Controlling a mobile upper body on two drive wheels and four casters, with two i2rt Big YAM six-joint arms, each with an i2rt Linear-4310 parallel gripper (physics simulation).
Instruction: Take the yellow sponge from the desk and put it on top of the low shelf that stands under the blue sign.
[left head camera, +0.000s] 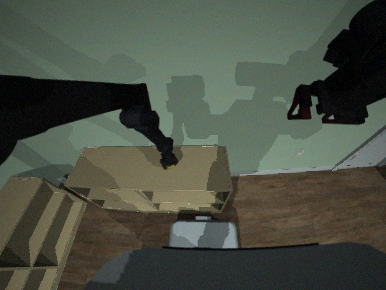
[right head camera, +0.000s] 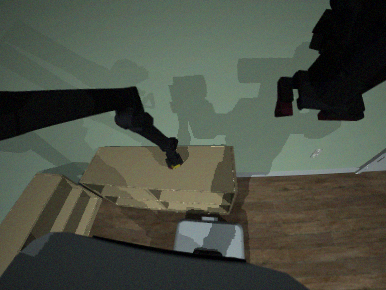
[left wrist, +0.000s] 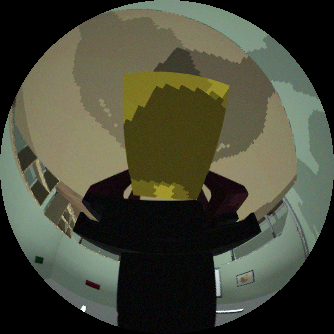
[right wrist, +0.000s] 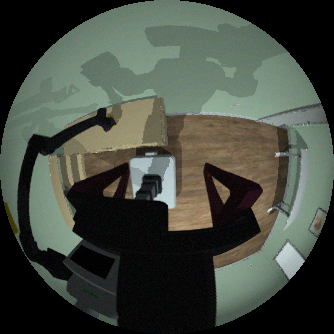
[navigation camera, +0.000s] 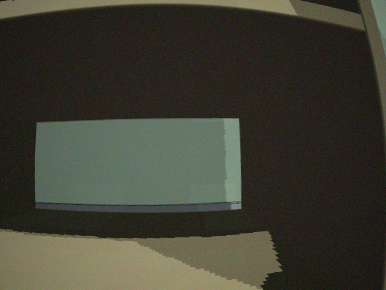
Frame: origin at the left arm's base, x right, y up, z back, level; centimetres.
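Seen in the pictures: left gripper, fingertip midpoint: (left head camera: 170, 167) (right head camera: 176, 166) (left wrist: 166, 166) (right wrist: 112, 125); right gripper, fingertip midpoint: (left head camera: 305, 118) (right head camera: 297, 115) (right wrist: 166, 166).
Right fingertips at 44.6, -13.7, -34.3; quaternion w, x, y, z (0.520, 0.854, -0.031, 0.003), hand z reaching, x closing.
A point is followed by its place in that frame, as x, y, z.
The yellow sponge (left head camera: 171, 167) @(-0.8, -78.9, -58.9) (right head camera: 176, 166) @(-1.1, -78.2, -59.1) (left wrist: 172, 125) @(-4.4, -75.2, -64.7) is held in my left gripper (left head camera: 169, 163) @(-1.6, -79.7, -59.6) (right head camera: 173, 162) @(-1.6, -79.7, -59.6) (left wrist: 166, 166) @(-1.6, -79.7, -59.6) (right wrist: 108, 122) @(-1.6, -79.7, -59.6), which is shut on it. The sponge points down at the top of the low wooden shelf (left head camera: 110, 170) @(-47.0, -80.0, -55.4) (right head camera: 122, 170) @(-44.6, -80.0, -54.3) (left wrist: 55, 115) @(-21.9, -80.0, -58.0) (right wrist: 132, 127) @(16.1, -80.0, -55.5), around the middle of its length. Dark shadows meet close beyond the sponge in the left wrist view; whether it touches the top, I cannot tell. My right gripper (left head camera: 310, 119) @(44.6, -13.7, -34.3) (right head camera: 300, 116) @(44.6, -13.7, -34.3) (right wrist: 166, 166) @(44.6, -13.7, -34.3) is open and empty, off to the right of the shelf. The blue sign and the desk do not show.
Another wooden shelf unit (left head camera: 20, 187) @(-122.5, -80.0, -35.6) (right head camera: 27, 200) @(-127.5, -80.0, -18.3) stands at the left, close to the low shelf's corner. My pale base (left head camera: 180, 235) @(5.0, -115.0, -19.6) (right head camera: 187, 235) @(6.3, -115.0, -19.3) is in front of the low shelf. A green wall rises behind it. A red sign (left wrist: 92, 284) @(-5.1, 33.4, 294.5) and a green sign (left wrist: 39, 260) hang on another wall.
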